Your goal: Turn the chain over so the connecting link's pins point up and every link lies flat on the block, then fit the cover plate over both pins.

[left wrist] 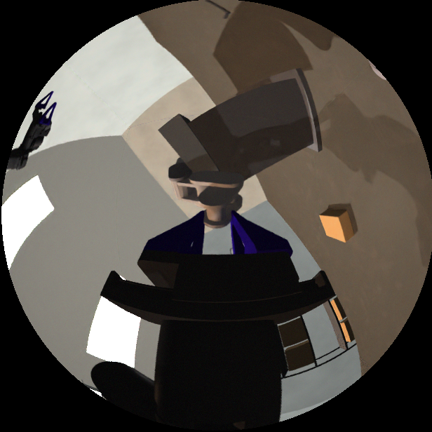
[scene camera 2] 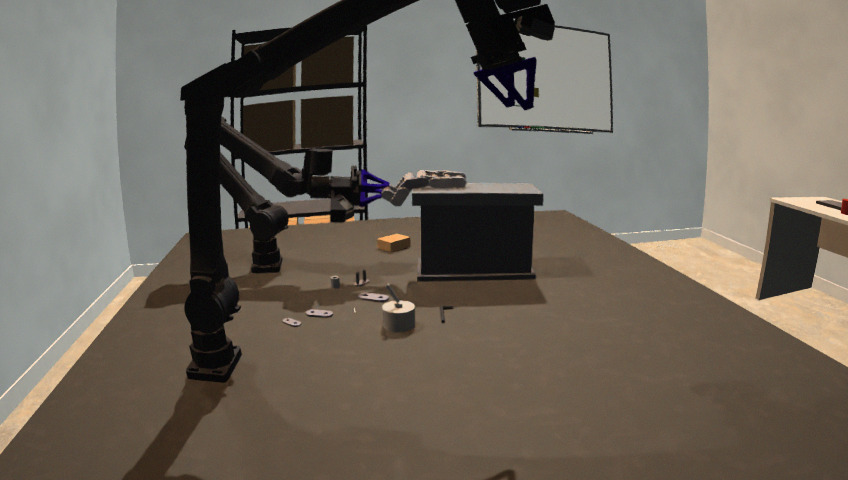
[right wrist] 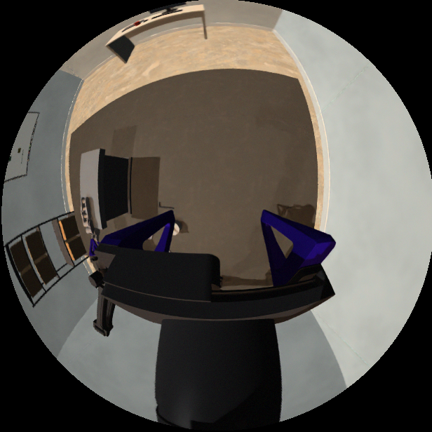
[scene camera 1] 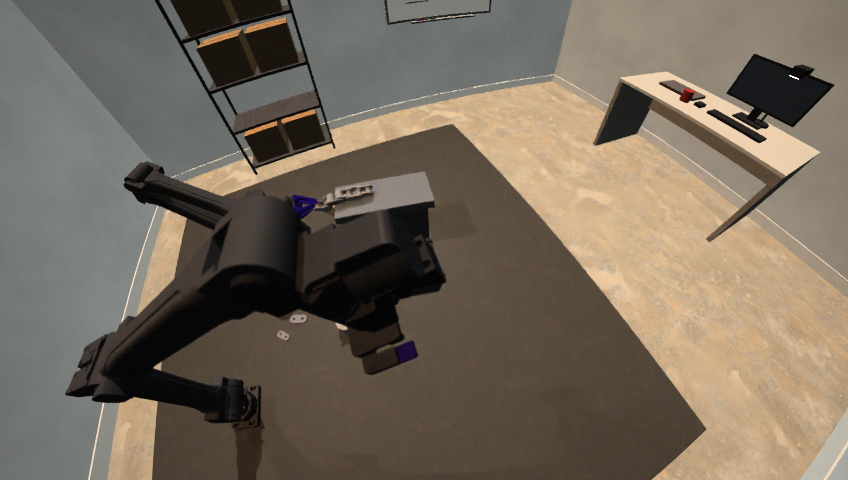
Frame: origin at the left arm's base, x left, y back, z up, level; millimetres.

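Where they show: left gripper, fingertip midpoint: (scene camera 2: 388, 189) (scene camera 1: 317, 201); right gripper, fingertip midpoint: (scene camera 2: 519, 107) (scene camera 1: 403, 324); left arm's base, link origin: (scene camera 2: 267, 266); right arm's base, link origin: (scene camera 2: 215, 365) (scene camera 1: 248, 407).
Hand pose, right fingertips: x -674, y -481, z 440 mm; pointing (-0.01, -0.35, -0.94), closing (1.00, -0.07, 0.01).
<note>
Things, the pixels of their top centre, and the offset from my right fingertips.
- grey chain, top centre: (scene camera 2: 441, 170) (scene camera 1: 352, 187) dy +2, dx +546, dz -176 mm
- block, top centre: (scene camera 2: 476, 187) (scene camera 1: 381, 193) dy -84, dx +527, dz -220 mm
- small plate with two upright dark pins, top centre: (scene camera 2: 360, 271) dy +216, dx +493, dz -408 mm
- orange box, top centre: (scene camera 2: 393, 237) dy +95, dx +787, dz -410 mm
- grey cylinder with a rod, top centre: (scene camera 2: 397, 284) dy +160, dx +229, dz -350 mm
- small cylinder, top centre: (scene camera 2: 334, 277) dy +282, dx +479, dz -416 mm
- L-shaped key, top centre: (scene camera 2: 447, 312) dy +53, dx +261, dz -434 mm
The grey chain (scene camera 1: 355, 191) (scene camera 2: 441, 177) (right wrist: 86, 215) lies partly on the block (scene camera 1: 401, 190) (scene camera 2: 505, 190) (right wrist: 91, 175); gaps between its side plates face up, so these links look on edge. Its near end bends down past the block's left edge to my left gripper (scene camera 1: 315, 205) (scene camera 2: 386, 192) (left wrist: 218, 215), which is shut on the end link. My right gripper (scene camera 2: 519, 107) (right wrist: 217, 214) is open and empty, high above the mat. A small plate with two upright dark pins (scene camera 2: 361, 281) stands on the mat. Loose plates (scene camera 2: 373, 296) (scene camera 2: 318, 312) (scene camera 2: 291, 321) lie nearby; which is the cover plate I cannot tell.
An orange box (scene camera 2: 393, 242) (left wrist: 336, 224) lies left of the block's base. A grey cylinder with a rod (scene camera 2: 398, 317), a small cylinder (scene camera 2: 335, 282) and an L-shaped key (scene camera 2: 442, 315) are on the mat. The right arm reaches across scene camera 1's foreground.
</note>
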